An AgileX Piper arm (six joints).
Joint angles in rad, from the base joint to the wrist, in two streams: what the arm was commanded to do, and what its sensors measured. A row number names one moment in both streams.
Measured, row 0: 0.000, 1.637, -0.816, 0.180, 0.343, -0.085
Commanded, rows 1 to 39: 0.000, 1.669, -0.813, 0.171, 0.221, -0.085; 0.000, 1.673, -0.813, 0.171, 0.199, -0.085; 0.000, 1.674, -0.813, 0.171, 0.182, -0.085; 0.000, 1.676, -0.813, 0.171, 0.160, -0.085; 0.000, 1.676, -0.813, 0.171, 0.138, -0.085; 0.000, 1.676, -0.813, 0.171, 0.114, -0.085; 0.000, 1.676, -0.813, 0.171, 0.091, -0.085; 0.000, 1.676, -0.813, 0.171, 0.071, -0.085; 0.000, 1.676, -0.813, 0.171, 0.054, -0.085; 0.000, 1.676, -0.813, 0.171, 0.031, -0.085; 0.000, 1.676, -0.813, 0.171, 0.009, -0.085; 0.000, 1.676, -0.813, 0.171, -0.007, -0.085; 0.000, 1.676, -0.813, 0.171, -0.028, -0.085; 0.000, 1.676, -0.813, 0.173, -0.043, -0.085; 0.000, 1.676, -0.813, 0.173, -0.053, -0.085; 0.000, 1.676, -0.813, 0.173, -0.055, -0.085; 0.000, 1.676, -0.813, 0.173, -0.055, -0.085; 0.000, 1.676, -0.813, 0.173, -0.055, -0.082; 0.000, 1.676, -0.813, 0.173, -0.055, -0.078; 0.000, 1.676, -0.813, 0.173, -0.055, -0.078; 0.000, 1.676, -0.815, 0.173, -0.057, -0.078; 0.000, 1.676, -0.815, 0.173, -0.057, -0.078; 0.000, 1.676, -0.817, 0.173, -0.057, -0.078; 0.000, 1.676, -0.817, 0.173, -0.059, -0.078; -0.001, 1.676, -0.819, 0.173, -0.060, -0.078; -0.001, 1.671, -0.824, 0.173, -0.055, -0.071; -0.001, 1.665, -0.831, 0.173, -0.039, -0.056; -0.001, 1.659, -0.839, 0.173, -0.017, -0.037; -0.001, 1.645, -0.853, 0.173, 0.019, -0.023; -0.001, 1.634, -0.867, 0.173, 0.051, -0.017; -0.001, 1.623, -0.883, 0.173, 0.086, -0.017; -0.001, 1.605, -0.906, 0.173, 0.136, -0.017; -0.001, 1.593, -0.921, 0.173, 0.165, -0.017; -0.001, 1.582, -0.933, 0.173, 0.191, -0.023; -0.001, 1.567, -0.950, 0.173, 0.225, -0.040; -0.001, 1.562, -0.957, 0.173, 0.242, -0.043; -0.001, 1.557, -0.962, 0.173, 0.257, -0.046; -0.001, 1.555, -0.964, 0.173, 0.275, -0.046; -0.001, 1.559, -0.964, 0.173, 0.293, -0.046
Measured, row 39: 0.000, 1.572, -0.949, 0.180, 0.212, -0.032
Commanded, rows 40 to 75: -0.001, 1.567, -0.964, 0.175, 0.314, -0.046; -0.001, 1.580, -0.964, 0.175, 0.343, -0.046; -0.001, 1.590, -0.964, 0.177, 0.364, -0.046; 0.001, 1.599, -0.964, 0.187, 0.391, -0.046; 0.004, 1.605, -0.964, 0.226, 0.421, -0.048; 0.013, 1.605, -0.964, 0.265, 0.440, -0.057; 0.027, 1.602, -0.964, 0.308, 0.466, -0.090; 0.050, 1.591, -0.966, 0.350, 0.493, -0.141; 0.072, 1.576, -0.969, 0.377, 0.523, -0.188; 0.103, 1.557, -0.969, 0.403, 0.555, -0.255; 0.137, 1.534, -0.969, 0.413, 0.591, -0.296; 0.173, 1.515, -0.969, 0.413, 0.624, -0.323; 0.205, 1.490, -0.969, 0.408, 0.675, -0.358; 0.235, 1.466, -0.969, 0.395, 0.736, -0.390; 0.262, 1.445, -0.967, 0.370, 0.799, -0.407; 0.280, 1.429, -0.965, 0.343, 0.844, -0.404; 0.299, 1.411, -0.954, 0.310, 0.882, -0.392; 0.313, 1.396, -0.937, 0.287, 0.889, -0.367; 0.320, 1.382, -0.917, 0.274, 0.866, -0.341; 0.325, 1.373, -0.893, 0.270, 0.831, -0.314; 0.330, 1.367, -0.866, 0.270, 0.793, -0.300; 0.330, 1.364, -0.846, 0.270, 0.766, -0.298; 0.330, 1.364, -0.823, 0.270, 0.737, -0.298; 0.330, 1.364, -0.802, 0.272, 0.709, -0.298; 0.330, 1.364, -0.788, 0.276, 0.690, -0.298; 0.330, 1.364, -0.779, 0.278, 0.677, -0.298; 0.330, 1.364, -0.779, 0.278, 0.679, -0.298; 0.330, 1.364, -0.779, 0.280, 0.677, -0.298; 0.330, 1.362, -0.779, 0.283, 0.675, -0.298; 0.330, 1.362, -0.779, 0.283, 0.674, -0.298; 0.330, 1.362, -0.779, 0.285, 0.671, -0.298; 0.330, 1.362, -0.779, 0.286, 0.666, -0.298; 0.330, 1.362, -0.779, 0.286, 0.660, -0.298; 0.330, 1.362, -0.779, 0.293, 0.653, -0.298; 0.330, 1.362, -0.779, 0.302, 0.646, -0.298; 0.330, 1.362, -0.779, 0.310, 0.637, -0.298
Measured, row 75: 0.329, 1.370, -0.784, 0.287, 0.669, -0.302
